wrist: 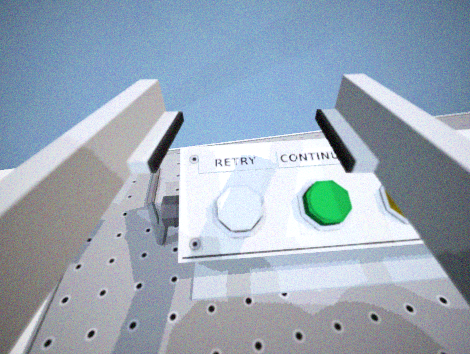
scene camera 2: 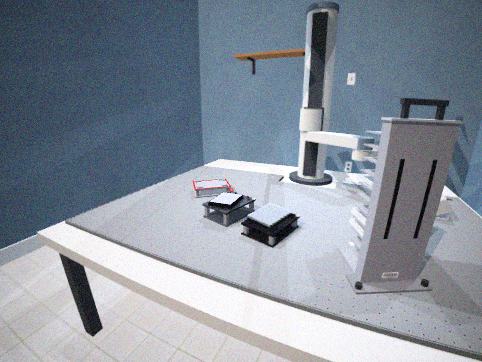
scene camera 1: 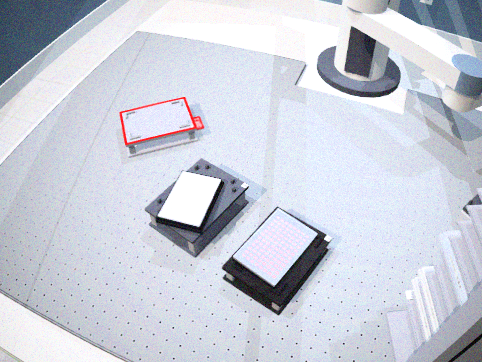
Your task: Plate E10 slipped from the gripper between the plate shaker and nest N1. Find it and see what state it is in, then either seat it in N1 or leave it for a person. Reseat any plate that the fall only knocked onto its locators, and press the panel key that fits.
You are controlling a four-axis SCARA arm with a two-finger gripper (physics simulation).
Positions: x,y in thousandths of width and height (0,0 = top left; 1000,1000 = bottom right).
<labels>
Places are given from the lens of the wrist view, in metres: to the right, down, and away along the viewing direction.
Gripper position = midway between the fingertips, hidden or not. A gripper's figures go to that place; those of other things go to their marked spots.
my gripper (wrist: 529,278): 0.01, -0.04, 0.10
green CONTINUE button (wrist: 695,572): 0.05, 0.01, 0.12
white RETRY button (wrist: 510,589): 0.00, 0.02, 0.12
</labels>
